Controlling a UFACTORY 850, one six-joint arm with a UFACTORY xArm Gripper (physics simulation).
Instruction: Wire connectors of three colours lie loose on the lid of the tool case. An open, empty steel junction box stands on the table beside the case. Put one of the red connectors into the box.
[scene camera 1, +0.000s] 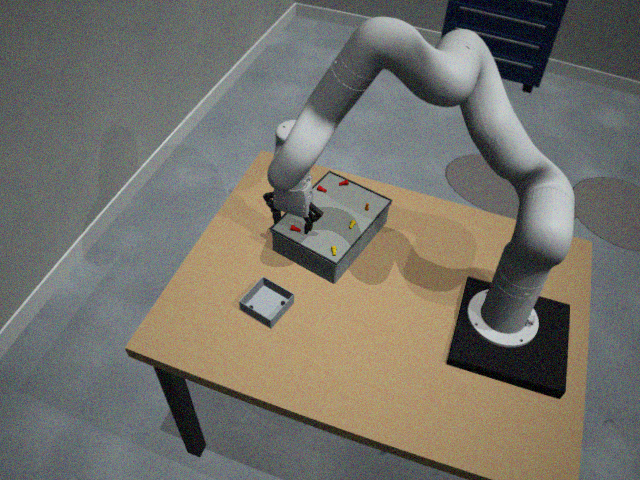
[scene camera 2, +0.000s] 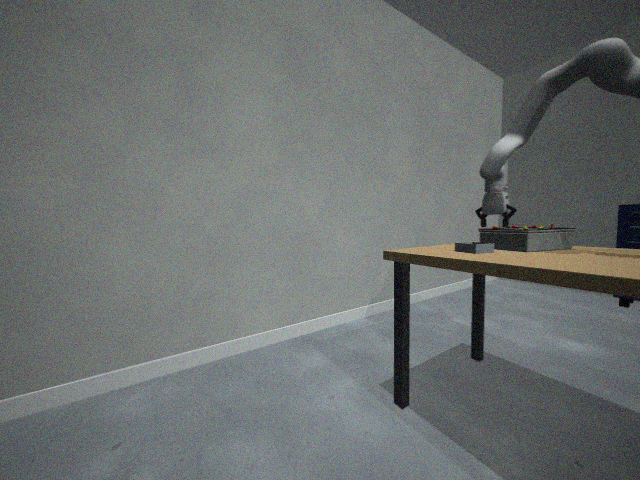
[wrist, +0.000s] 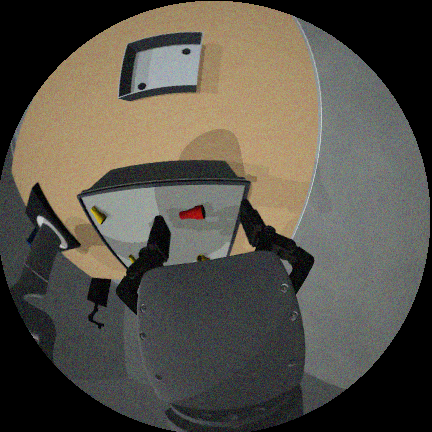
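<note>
My gripper (scene camera 1: 293, 225) (scene camera 2: 494, 223) (wrist: 202, 216) is open and empty, pointing down low over one end of the tool case (scene camera 1: 305, 256) (scene camera 2: 547, 240) (wrist: 170, 172). A red connector (scene camera 1: 295, 228) (wrist: 192, 213) lies on the lid, between the spread fingers in the wrist view and not gripped. One finger appears past the lid's edge there. Two more red connectors (scene camera 1: 321, 189) (scene camera 1: 343, 182) lie at the lid's far end. The open steel junction box (scene camera 1: 255, 315) (scene camera 2: 474, 248) (wrist: 127, 70) stands empty on the table beside the case.
Yellow connectors (scene camera 1: 352, 224) (scene camera 1: 333, 250) (wrist: 98, 215) and an orange connector (scene camera 1: 367, 206) lie on the lid. Another yellow connector (wrist: 202, 258) is partly hidden by the gripper body. The black base plate (scene camera 1: 460, 356) carries the arm. A blue drawer cabinet (scene camera 1: 496, 38) stands behind the table.
</note>
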